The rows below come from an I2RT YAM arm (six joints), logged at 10 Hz.
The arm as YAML. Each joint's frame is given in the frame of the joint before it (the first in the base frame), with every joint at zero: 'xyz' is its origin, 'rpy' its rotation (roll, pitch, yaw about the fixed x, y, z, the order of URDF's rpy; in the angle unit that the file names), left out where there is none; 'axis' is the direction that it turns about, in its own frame. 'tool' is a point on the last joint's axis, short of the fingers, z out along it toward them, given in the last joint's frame.
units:
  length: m
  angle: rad
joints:
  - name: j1
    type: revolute
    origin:
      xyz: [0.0, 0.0, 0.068]
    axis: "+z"
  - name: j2
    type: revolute
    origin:
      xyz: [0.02, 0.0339, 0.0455]
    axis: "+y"
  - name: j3
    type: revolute
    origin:
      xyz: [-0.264, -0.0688, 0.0]
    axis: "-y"
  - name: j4
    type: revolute
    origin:
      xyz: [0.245, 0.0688, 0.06]
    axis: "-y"
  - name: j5
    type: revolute
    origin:
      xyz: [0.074, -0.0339, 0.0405]
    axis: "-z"
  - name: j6
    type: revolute
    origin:
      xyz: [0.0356, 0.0, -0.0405]
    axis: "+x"
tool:
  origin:
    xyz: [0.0, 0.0, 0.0]
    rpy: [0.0, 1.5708, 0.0]
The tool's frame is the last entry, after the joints.
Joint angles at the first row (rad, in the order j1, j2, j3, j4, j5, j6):
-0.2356, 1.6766, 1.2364, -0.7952, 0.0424, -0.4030
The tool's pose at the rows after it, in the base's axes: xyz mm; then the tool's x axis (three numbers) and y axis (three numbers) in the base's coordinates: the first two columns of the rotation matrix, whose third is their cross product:
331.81 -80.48 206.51 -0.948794 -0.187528 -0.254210 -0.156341 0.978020 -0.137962
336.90 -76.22 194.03 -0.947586 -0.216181 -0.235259 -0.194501 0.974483 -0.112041
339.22 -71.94 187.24 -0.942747 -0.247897 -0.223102 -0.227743 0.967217 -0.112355
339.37 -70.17 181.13 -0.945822 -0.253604 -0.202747 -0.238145 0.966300 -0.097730
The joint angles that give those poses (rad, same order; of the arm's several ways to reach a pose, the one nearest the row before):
-0.2354, 1.7435, 1.2545, -0.7893, 0.0246, -0.4156
-0.2222, 1.7809, 1.2519, -0.7782, 0.0031, -0.4331
-0.2086, 1.7974, 1.2454, -0.7664, 0.0035, -0.4531
-0.2040, 1.8129, 1.2422, -0.7730, -0.0015, -0.4556

